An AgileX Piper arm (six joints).
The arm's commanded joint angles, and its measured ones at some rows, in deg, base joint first. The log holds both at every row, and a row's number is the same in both.
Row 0, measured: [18.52, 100.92, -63.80, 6.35, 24.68, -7.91]
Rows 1 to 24, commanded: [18.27, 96.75, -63.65, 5.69, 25.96, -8.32]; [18.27, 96.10, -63.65, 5.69, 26.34, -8.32]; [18.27, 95.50, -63.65, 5.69, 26.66, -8.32]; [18.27, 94.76, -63.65, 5.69, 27.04, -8.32]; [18.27, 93.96, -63.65, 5.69, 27.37, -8.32]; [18.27, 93.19, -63.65, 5.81, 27.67, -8.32]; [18.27, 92.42, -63.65, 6.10, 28.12, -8.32]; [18.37, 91.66, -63.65, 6.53, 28.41, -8.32]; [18.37, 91.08, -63.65, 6.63, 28.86, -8.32]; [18.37, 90.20, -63.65, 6.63, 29.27, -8.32]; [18.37, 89.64, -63.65, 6.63, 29.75, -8.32]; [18.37, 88.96, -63.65, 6.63, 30.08, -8.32]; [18.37, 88.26, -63.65, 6.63, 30.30, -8.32]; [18.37, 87.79, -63.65, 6.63, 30.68, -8.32]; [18.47, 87.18, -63.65, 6.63, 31.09, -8.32]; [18.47, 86.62, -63.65, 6.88, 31.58, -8.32]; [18.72, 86.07, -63.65, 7.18, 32.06, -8.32]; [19.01, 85.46, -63.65, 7.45, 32.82, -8.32]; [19.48, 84.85, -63.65, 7.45, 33.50, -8.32]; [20.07, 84.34, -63.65, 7.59, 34.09, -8.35]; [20.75, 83.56, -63.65, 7.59, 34.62, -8.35]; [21.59, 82.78, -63.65, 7.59, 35.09, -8.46]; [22.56, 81.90, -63.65, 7.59, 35.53, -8.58]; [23.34, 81.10, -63.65, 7.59, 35.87, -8.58]
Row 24, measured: [20.65, 84.16, -63.80, 7.05, 34.39, -8.00]
